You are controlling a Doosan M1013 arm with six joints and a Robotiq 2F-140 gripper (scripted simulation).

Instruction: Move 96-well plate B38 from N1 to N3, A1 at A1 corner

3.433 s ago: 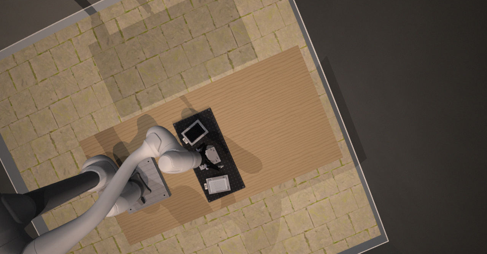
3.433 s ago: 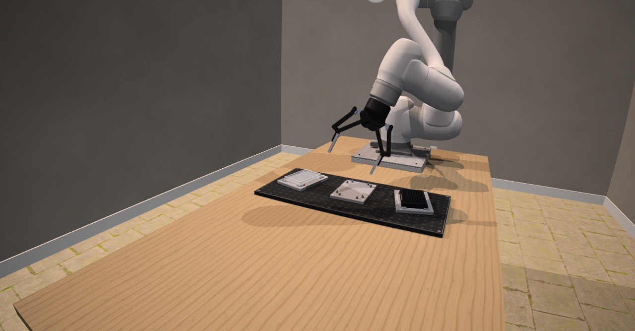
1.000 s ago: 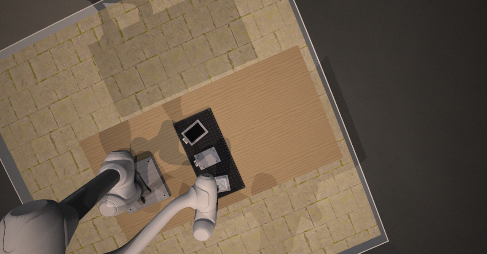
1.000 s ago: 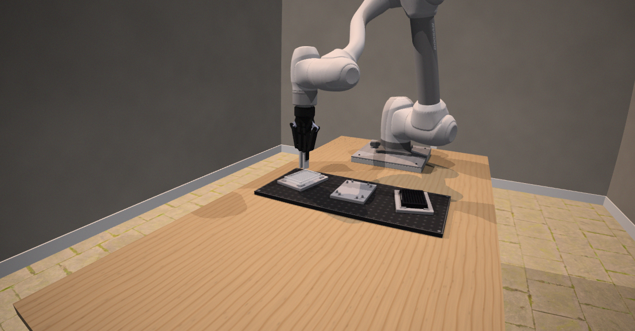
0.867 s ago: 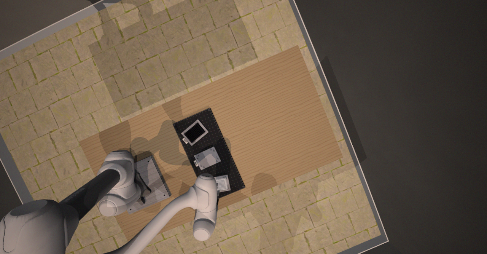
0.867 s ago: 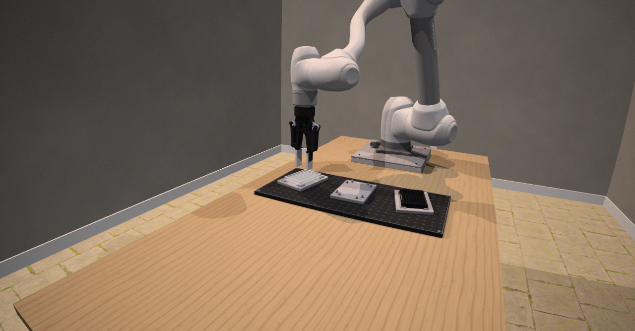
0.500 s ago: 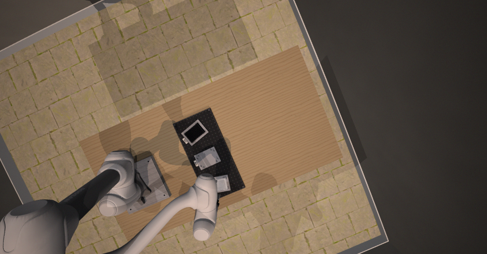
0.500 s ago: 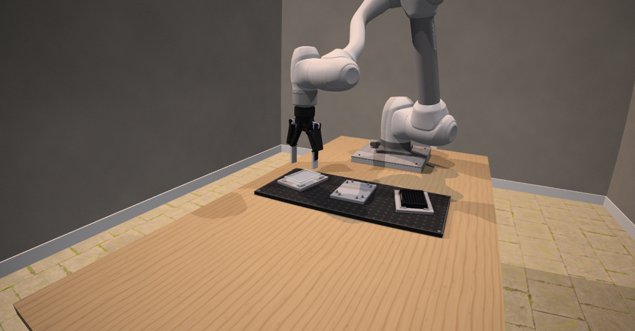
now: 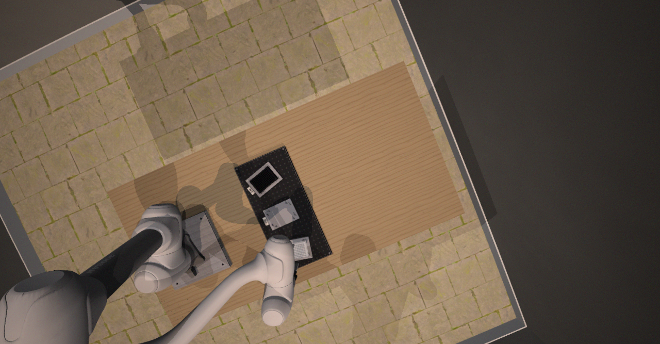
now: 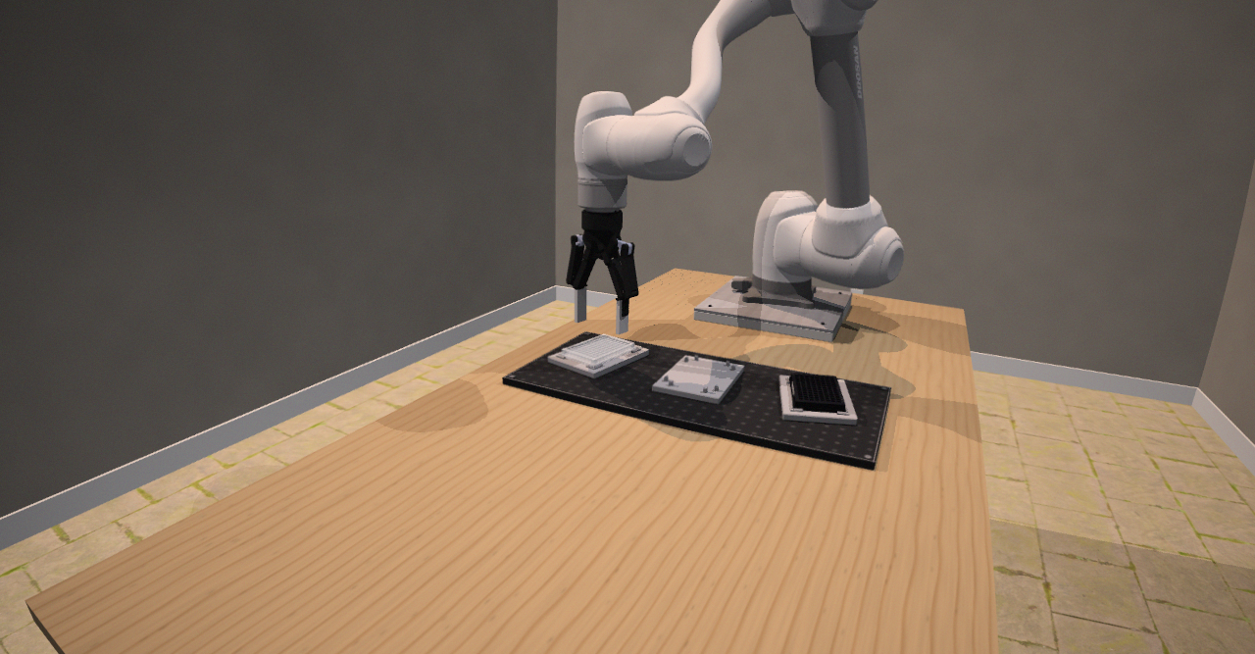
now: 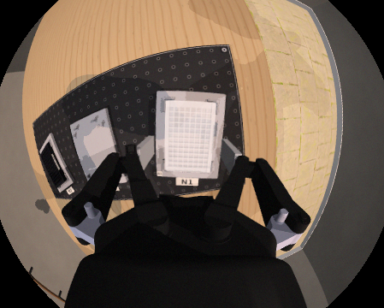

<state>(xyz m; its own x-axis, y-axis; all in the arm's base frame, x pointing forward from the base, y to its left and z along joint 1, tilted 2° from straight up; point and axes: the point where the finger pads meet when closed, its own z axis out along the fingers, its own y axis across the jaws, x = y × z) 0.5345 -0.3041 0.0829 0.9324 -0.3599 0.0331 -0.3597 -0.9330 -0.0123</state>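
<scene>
My gripper is now 70 mm above the white 96-well plate B38. Round my hand: landing nest N3 (40 mm ahead, 210 mm to the left, 80 mm below); then N1 label (90 mm behind, 30 mm to the left, 90 mm below); then plate nest N1 (80 mm below).
</scene>
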